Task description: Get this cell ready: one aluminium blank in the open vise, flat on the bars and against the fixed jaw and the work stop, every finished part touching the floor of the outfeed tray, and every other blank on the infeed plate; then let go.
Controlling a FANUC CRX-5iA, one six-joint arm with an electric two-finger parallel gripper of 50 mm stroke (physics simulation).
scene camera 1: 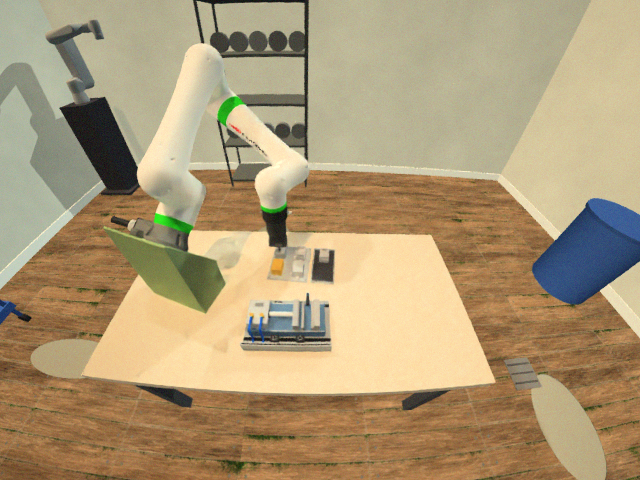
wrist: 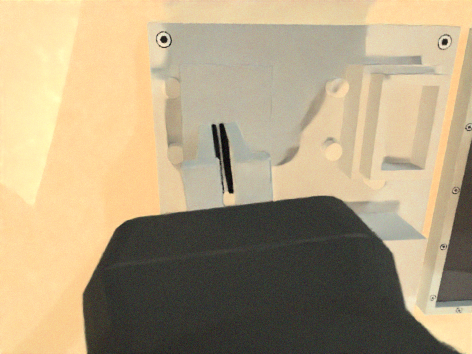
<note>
The pictures show: the gripper and an infeed plate.
</note>
